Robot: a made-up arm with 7 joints.
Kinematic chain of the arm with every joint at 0, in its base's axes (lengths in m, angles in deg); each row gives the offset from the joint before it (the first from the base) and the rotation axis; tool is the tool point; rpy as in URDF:
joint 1: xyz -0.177 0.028 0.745 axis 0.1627 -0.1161 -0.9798
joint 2: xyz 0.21 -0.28 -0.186 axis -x
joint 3: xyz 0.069 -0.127 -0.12 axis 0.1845 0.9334 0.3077
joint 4: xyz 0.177 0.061 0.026 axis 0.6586 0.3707 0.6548
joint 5: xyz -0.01 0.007 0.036 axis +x
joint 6: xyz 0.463 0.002 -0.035 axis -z
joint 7: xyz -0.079 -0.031 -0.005 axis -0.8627 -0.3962 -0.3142
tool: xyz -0.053 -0.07 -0.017 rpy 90 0 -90
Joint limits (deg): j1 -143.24..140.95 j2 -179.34..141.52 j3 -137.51..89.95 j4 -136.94..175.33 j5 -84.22..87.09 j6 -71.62..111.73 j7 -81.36..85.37
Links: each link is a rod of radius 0.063 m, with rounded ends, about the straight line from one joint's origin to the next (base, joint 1, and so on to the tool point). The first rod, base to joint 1, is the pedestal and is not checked.
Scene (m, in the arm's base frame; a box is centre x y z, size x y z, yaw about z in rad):
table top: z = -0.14
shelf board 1: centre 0.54 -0.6 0.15 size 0.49 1 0.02 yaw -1.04
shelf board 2: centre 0.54 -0.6 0.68 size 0.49 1 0.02 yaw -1.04
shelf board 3: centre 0.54 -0.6 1.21 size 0.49 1 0.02 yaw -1.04
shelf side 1: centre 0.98 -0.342 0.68 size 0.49 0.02 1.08 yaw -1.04
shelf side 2: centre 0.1 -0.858 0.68 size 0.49 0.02 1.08 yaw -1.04
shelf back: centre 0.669 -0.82 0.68 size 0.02 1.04 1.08 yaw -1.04
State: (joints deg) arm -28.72 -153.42 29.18 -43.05 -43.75 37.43 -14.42
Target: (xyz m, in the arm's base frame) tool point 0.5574 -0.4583 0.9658
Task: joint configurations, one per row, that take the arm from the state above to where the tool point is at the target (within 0.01 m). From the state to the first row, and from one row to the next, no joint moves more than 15 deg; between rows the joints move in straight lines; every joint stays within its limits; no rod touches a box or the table.
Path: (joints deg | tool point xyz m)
1: -21.24 -157.74 32.18 -36.16 -47.92 23.64 -13.84 | 0.5164 0.2100 0.6532
2: -13.77 -162.06 35.18 -29.27 -52.09 9.84 -13.26 | 0.5600 0.1156 0.6975
3: -6.29 -166.38 38.19 -22.38 -56.26 -3.95 -12.67 | 0.5984 0.0070 0.7525
4: 1.18 -170.70 41.19 -15.49 -60.44 -17.74 -12.09 | 0.6209 -0.1238 0.8192
5: 8.66 -175.02 44.19 -8.60 -64.61 -31.54 -11.51 | 0.6126 -0.2806 0.8935
6: 16.13 -179.34 47.19 -1.71 -68.78 -45.33 -10.93 | 0.5574 -0.4583 0.9658

